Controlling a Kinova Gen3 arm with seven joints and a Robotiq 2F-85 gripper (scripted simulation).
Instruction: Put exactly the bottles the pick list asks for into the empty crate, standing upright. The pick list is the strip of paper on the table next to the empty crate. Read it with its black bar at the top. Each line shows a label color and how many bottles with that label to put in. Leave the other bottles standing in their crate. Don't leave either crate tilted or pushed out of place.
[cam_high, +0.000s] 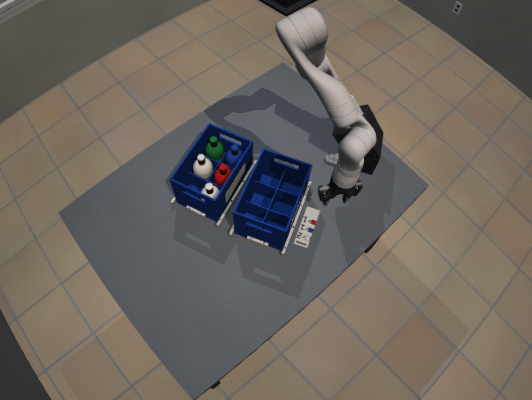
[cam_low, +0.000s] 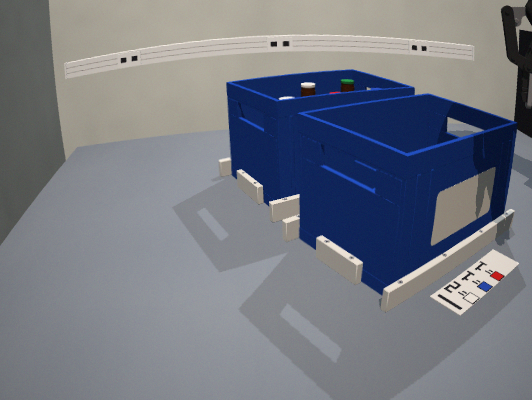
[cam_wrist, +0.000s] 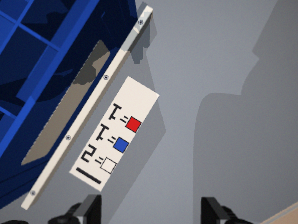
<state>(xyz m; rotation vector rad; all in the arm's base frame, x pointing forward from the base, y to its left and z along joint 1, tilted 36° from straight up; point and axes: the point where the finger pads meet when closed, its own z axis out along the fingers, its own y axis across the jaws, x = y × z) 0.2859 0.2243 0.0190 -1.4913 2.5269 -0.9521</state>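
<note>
The white bottle is 17 cm ahead of my hand, 46 cm to the right of it and 16 cm below it. From my hand the other things lie so: pick list 3 cm ahead, 5 cm to the right, 25 cm below; then red-label bottle 14 cm ahead, 38 cm to the right, 16 cm below; then blue-label bottle 6 cm ahead, 41 cm to the right, 16 cm below.
</note>
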